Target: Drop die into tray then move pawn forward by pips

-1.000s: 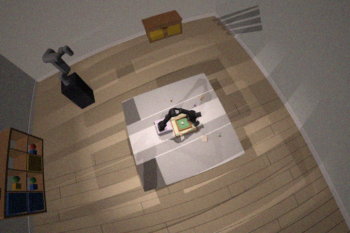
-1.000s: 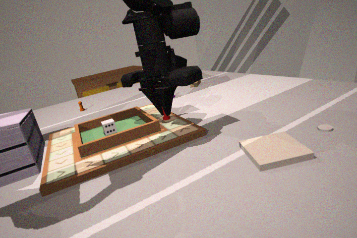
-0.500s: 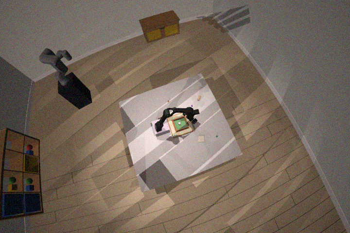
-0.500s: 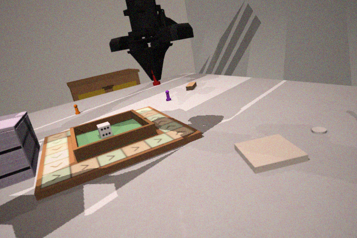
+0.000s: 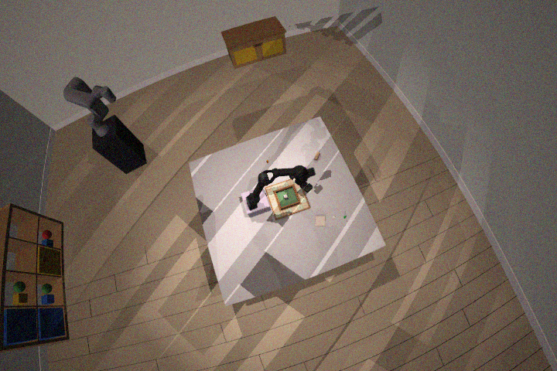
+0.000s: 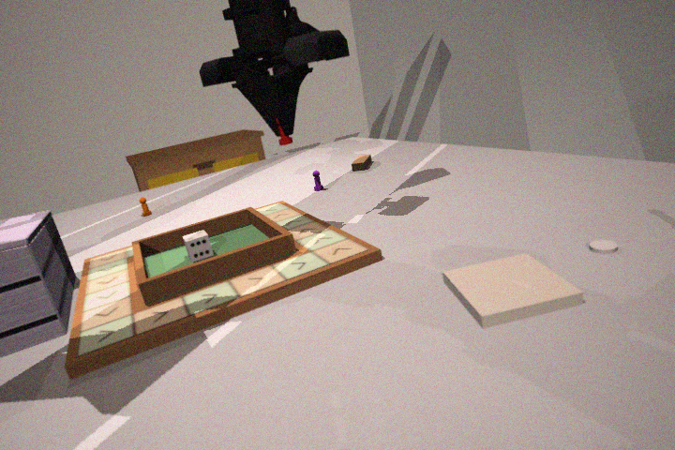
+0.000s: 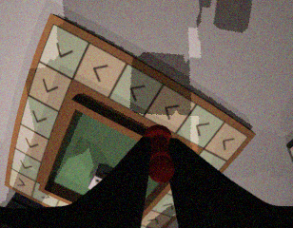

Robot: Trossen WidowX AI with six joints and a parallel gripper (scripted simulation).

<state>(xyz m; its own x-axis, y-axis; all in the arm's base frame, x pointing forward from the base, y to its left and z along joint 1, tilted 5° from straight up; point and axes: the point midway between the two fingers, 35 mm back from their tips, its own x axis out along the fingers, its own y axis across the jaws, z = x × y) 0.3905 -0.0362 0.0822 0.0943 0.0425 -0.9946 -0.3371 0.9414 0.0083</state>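
The white die lies 130 mm behind my gripper tip, 100 mm below it and 10 mm to the left of it. Also, from my gripper tip: purple pawn 170 mm to the left, 130 mm ahead, 110 mm below; then red pawn 10 mm above; then green dice tray 120 mm below, 120 mm behind, 10 mm to the left.
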